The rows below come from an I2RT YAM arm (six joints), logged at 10 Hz.
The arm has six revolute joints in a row. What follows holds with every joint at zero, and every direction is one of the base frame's. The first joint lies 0.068 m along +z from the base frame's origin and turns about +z. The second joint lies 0.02 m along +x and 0.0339 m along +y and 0.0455 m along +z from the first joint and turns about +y. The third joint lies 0.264 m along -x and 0.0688 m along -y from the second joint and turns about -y. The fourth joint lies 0.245 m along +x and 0.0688 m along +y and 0.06 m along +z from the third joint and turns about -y. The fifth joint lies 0.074 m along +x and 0.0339 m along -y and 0.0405 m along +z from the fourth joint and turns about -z. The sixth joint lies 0.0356 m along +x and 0.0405 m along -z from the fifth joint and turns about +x. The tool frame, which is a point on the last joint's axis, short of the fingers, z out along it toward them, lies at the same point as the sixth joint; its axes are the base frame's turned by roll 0, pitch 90 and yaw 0 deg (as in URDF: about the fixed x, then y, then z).
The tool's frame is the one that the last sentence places.
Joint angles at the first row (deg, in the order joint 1, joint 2, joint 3, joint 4, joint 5, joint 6):
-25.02 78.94 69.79 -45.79 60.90 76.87
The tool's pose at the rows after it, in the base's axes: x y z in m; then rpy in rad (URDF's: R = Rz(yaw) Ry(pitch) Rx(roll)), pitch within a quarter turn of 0, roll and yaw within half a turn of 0:
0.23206 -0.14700 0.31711 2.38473 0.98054 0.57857
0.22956 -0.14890 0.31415 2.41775 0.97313 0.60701
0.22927 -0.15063 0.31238 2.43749 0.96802 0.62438
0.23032 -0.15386 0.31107 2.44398 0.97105 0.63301
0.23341 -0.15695 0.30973 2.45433 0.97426 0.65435
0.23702 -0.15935 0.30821 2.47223 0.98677 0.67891
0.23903 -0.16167 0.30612 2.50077 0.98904 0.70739
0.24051 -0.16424 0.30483 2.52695 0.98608 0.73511
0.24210 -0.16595 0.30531 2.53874 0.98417 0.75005
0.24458 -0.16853 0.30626 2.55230 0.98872 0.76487
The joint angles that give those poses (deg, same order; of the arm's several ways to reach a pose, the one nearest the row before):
-25.87 79.02 69.77 -46.28 60.61 76.47
-26.53 78.84 69.18 -46.41 59.46 76.27
-26.94 79.02 69.06 -46.41 58.74 76.12
-27.46 79.34 68.90 -45.17 58.39 74.93
-27.77 79.93 68.92 -43.59 57.81 73.29
-27.86 80.75 69.16 -42.60 57.78 71.84
-28.11 81.48 69.43 -42.56 57.30 71.29
-28.48 82.09 69.78 -42.54 56.53 70.72
-28.65 82.54 70.31 -42.55 56.07 70.26
-28.87 83.27 71.15 -42.54 55.93 69.53

